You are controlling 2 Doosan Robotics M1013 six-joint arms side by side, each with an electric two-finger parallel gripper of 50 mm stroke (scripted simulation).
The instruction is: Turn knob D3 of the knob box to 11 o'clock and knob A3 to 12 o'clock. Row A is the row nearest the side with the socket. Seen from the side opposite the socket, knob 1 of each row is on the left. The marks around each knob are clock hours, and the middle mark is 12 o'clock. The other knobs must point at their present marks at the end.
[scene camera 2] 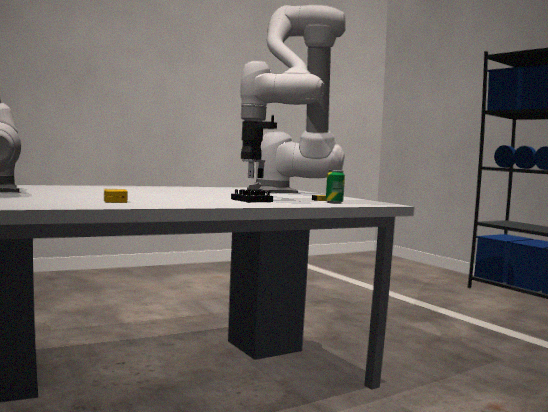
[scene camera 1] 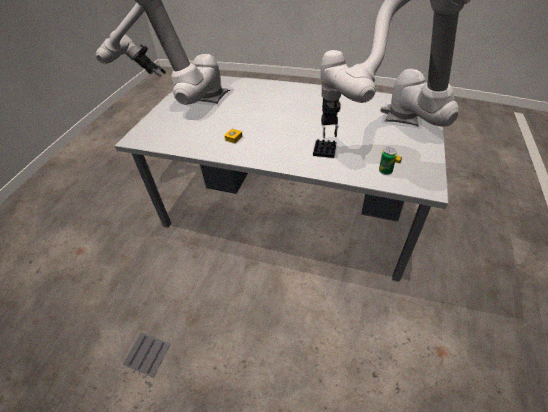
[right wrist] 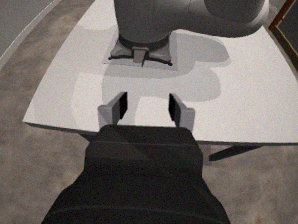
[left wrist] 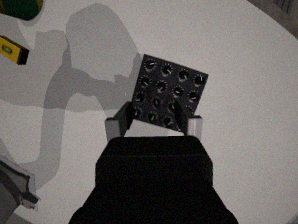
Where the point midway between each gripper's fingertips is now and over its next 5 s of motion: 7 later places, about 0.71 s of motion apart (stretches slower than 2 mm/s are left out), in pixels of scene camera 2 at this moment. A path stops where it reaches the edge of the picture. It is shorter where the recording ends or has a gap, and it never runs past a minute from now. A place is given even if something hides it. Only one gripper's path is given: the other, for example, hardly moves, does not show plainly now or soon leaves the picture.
My left gripper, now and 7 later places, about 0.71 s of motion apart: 255, 178; 248, 181; 244, 181; 240, 180; 248, 178; 256, 176; 256, 179; 256, 185
